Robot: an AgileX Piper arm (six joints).
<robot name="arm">
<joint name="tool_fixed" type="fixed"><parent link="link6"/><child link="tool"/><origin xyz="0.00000 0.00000 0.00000" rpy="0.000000 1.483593 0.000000"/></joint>
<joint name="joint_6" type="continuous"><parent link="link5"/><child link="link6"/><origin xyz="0.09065 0.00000 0.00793"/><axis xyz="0.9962 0 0.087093"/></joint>
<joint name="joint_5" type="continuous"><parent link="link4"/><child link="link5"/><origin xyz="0.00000 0.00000 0.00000"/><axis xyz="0 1 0"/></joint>
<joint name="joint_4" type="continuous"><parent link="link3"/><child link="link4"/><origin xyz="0.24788 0.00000 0.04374"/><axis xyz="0.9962 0 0.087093"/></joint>
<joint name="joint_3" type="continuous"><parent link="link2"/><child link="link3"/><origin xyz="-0.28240 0.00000 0.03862"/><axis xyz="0 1 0"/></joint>
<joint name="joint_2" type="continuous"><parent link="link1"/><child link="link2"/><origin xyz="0.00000 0.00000 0.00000"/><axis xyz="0 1 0"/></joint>
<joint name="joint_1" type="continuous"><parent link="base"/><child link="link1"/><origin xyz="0.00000 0.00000 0.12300"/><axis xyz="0 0 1"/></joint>
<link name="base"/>
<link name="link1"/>
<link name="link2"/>
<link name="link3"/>
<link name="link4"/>
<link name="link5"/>
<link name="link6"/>
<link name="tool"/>
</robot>
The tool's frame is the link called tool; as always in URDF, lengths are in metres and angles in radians. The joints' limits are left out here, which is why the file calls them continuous.
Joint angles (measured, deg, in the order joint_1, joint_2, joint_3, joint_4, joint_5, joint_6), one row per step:
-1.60, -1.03, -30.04, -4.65, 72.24, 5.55
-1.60, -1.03, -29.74, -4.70, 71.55, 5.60
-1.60, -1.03, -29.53, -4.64, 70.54, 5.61
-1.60, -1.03, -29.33, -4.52, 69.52, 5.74
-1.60, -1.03, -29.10, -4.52, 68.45, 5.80
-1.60, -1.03, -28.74, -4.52, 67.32, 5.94
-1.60, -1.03, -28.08, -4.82, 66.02, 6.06
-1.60, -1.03, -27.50, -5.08, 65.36, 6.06
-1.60, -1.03, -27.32, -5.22, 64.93, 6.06
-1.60, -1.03, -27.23, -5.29, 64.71, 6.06
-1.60, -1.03, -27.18, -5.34, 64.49, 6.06
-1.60, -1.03, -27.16, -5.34, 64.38, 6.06
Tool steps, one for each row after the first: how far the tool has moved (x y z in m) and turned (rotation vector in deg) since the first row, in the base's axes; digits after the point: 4 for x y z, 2 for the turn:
0.0012, -0.0001, -0.0005, -0.04, -0.39, -0.01
0.0026, 0.0000, -0.0002, -0.06, -1.19, 0.08
0.0039, 0.0002, 0.0002, 0.08, -2.02, 0.14
0.0053, 0.0002, 0.0006, 0.05, -2.86, 0.18
0.0070, 0.0002, 0.0004, 0.10, -3.64, 0.18
0.0093, -0.0002, -0.0010, -0.13, -4.28, 0.04
0.0110, -0.0006, -0.0028, -0.38, -4.35, -0.05
0.0117, -0.0008, -0.0031, -0.53, -4.59, -0.09
0.0120, -0.0009, -0.0032, -0.61, -4.72, -0.11
0.0123, -0.0010, -0.0031, -0.66, -4.89, -0.12
0.0124, -0.0010, -0.0031, -0.67, -4.97, -0.11

